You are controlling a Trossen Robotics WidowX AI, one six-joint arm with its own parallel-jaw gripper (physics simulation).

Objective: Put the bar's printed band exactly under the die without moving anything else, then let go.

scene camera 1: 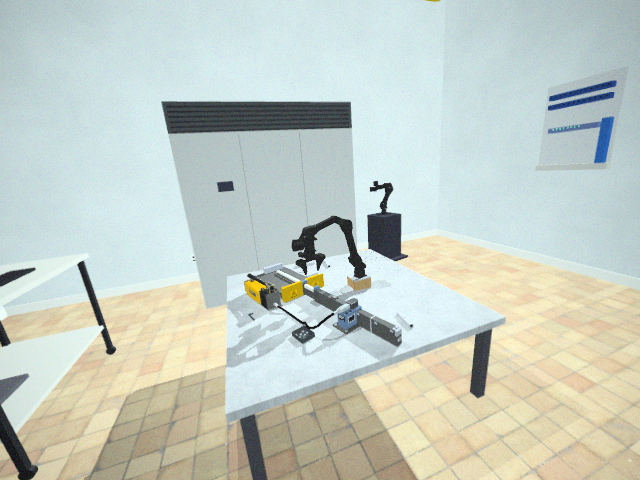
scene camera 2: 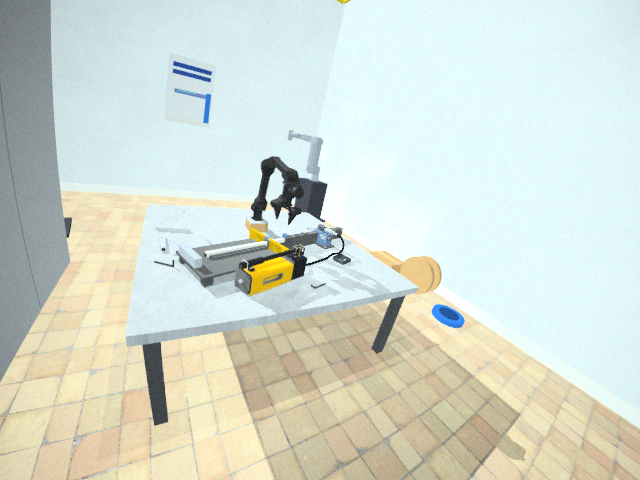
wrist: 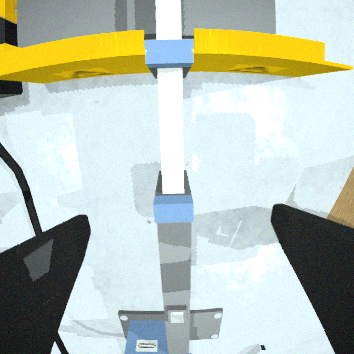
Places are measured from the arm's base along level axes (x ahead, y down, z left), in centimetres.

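Pixels of known places: gripper, fingertip midpoint: (scene camera 1: 311,273) (scene camera 2: 282,222) (wrist: 180,219); arm's base, origin of the base link: (scene camera 1: 360,275) (scene camera 2: 257,218).
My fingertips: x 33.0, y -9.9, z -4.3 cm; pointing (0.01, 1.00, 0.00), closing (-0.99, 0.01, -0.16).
For each thing: its top centre in the pictures, then the offset to it from my fingertips. "*": a spot on its surface instead.
- blue guide block, surface spot: (wrist: 173,209) * dx -0.1, dy +7.4, dz +3.5 cm
- blue unit, surface spot: (wrist: 145,337) (scene camera 2: 322,239) * dx +1.5, dy +12.2, dz +32.4 cm
- yellow motor-like housing, surface spot: (scene camera 2: 271,277) * dx +31.7, dy +11.3, dz -25.0 cm
- black pad, surface spot: (scene camera 1: 303,334) (scene camera 2: 339,260) * dx +22.3, dy +16.6, dz +28.7 cm
The white bar (scene camera 1: 308,287) (scene camera 2: 235,250) (wrist: 171,130) lies lengthwise through the gap in the yellow plates, its near end at a blue guide block (wrist: 173,209) on the grey channel (scene camera 1: 379,328) (scene camera 2: 302,239) (wrist: 175,255). No printed band can be made out on it. A blue unit (scene camera 1: 347,318) (scene camera 2: 324,237) (wrist: 145,337) stands beside the channel; whether it carries the die, I cannot tell. My gripper (scene camera 1: 311,272) (scene camera 2: 283,220) (wrist: 180,219) is open and empty, above the bar's line, its fingers wide apart on either side in the wrist view.
Yellow plates (wrist: 90,55) (wrist: 260,47) flank the bar. A yellow motor-like housing (scene camera 1: 254,290) (scene camera 2: 271,277) stands beside the grey bed. A black cable leads from it towards the blue unit, near a black pad (scene camera 1: 303,334) (scene camera 2: 341,259). My arm's wooden base block (scene camera 1: 359,282) (wrist: 345,205) is nearby.
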